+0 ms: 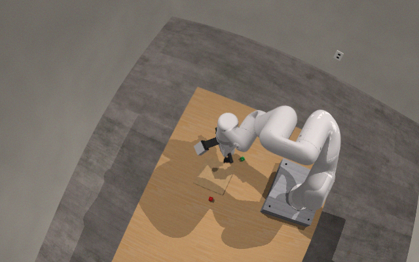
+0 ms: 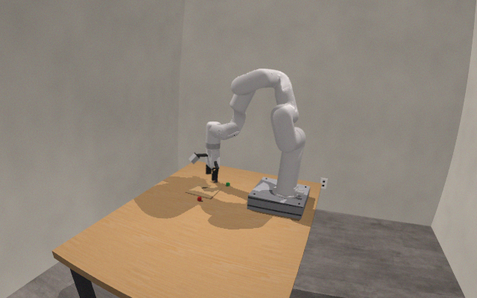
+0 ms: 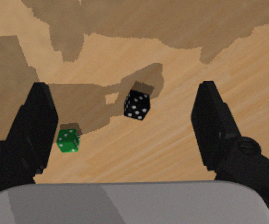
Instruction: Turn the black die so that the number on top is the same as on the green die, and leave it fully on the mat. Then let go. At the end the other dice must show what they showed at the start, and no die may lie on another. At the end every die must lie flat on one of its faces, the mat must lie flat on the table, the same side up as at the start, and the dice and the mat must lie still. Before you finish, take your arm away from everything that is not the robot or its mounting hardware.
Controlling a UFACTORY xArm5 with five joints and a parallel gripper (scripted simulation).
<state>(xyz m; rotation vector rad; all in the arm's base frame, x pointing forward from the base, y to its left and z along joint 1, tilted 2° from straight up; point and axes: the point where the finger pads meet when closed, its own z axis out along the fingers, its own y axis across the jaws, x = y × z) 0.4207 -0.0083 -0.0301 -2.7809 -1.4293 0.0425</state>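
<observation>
Now: the black die 40 mm below my hand, 30 mm to the right of it and 10 mm behind it. Also, from my hand: tan mat: 100 mm to the left, 40 mm below, 20 mm behind; then red die: 200 mm to the left, 70 mm behind, 40 mm below; then green die: 90 mm behind, 40 mm below, 30 mm to the right.
</observation>
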